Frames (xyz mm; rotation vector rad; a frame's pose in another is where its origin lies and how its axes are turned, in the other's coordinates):
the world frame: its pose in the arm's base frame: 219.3 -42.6 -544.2 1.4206 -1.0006 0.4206
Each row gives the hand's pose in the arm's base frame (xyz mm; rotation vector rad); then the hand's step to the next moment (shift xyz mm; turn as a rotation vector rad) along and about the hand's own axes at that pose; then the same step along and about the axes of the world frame.
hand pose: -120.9 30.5 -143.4 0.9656 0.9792 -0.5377
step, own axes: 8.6 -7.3 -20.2 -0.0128 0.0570 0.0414
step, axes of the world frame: -21.8 1.1 -7.8 0.0677 -0.0164 -0.0165
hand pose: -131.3 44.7 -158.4 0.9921 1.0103 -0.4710
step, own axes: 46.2 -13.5 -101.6 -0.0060 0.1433 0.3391
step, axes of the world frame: -95.8 2.8 -58.7 0.3151 -0.1606 0.1024
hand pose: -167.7 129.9 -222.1 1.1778 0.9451 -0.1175
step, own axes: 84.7 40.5 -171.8 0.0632 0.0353 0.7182
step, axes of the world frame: -101.5 25.1 -165.5 0.4491 -0.4326 0.3636
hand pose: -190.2 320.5 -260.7 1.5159 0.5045 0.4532
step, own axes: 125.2 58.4 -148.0 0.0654 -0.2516 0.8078
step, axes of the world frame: -6.4 51.5 -195.7 0.2745 -0.6565 0.4623
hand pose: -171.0 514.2 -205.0 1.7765 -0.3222 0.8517
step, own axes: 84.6 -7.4 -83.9 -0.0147 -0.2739 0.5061
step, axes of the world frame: 38.7 31.8 -108.4 0.0842 -0.5030 0.2669
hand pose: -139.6 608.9 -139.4 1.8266 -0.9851 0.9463
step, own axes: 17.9 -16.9 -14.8 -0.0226 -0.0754 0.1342
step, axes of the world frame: 18.2 -2.4 -22.1 0.0044 -0.1391 0.0696
